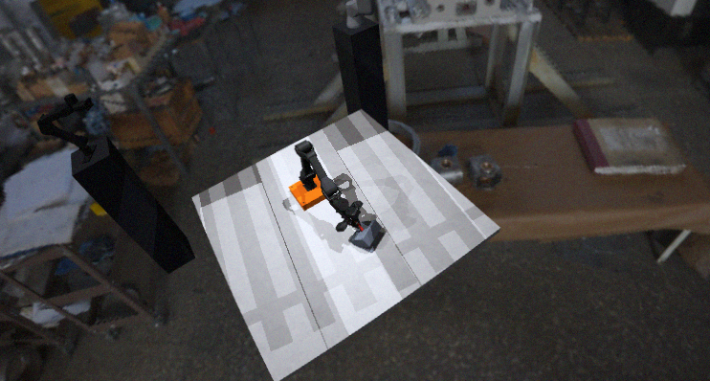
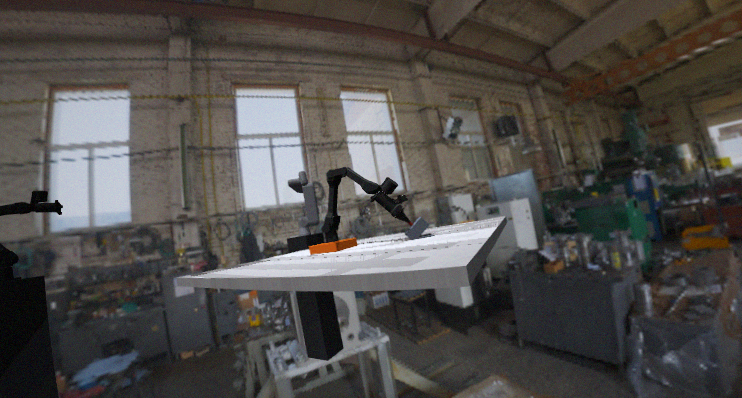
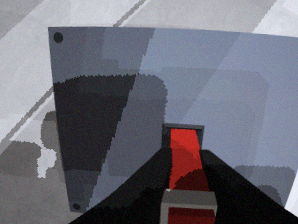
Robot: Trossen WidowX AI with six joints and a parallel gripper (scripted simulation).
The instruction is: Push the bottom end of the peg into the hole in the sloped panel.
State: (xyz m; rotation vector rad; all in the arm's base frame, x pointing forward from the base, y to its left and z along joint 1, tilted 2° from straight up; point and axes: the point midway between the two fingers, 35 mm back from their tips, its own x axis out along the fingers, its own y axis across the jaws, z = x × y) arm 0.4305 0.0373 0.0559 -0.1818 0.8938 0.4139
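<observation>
My gripper tip is 40 mm above the grey sloped panel, 20 mm short of it and 10 mm to the right of it. Also, from my gripper tip: red square peg: 10 mm behind, 10 mm above.
</observation>
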